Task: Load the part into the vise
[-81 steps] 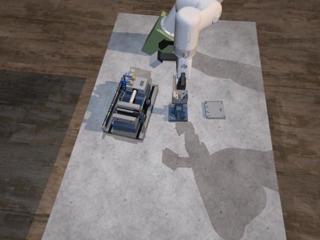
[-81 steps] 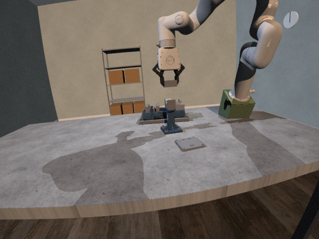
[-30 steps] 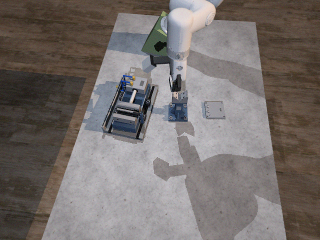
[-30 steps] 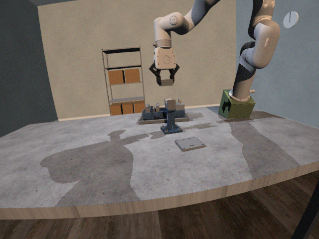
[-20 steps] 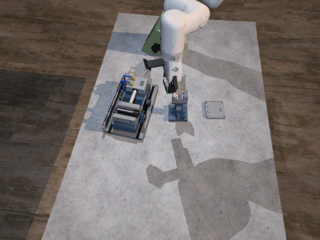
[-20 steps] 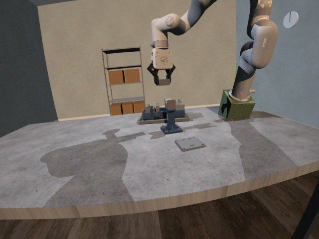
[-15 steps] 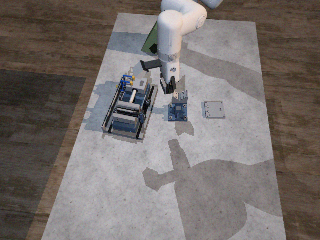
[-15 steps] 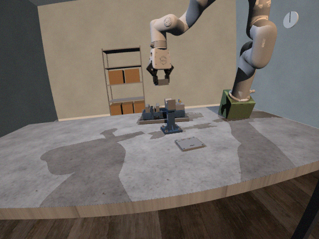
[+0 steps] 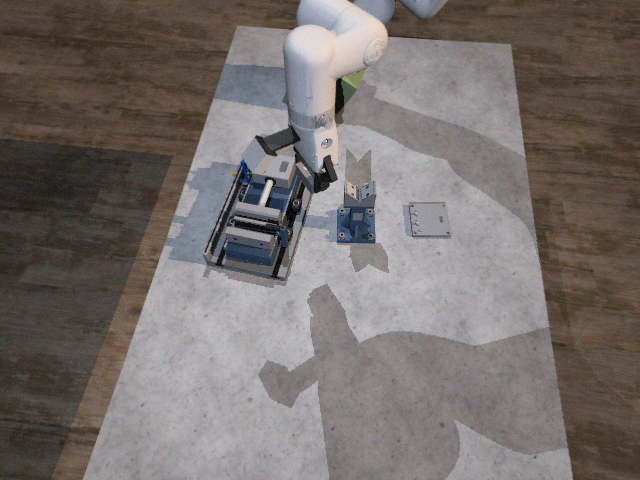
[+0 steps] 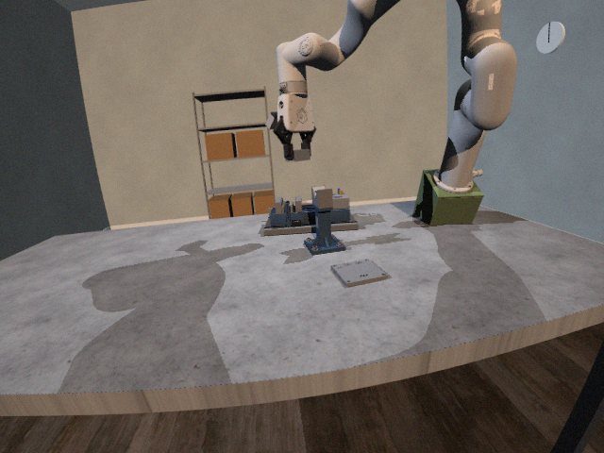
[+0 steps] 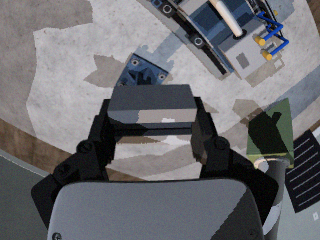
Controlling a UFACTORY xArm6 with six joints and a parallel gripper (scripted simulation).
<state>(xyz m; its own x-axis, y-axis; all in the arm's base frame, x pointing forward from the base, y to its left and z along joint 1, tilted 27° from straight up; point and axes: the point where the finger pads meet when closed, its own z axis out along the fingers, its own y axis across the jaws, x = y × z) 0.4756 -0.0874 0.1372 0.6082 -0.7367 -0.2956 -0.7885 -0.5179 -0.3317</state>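
Now: hand 180 mm above the fixed jaw, 140 mm to the left of it and 60 mm short of it. From my hand the other things lie so: air cylinder rod: 180 mm below, 120 mm to the right, 60 mm behind; then air cylinder: 180 mm below, 140 mm behind, 110 mm to the right; then part: right at my hand.
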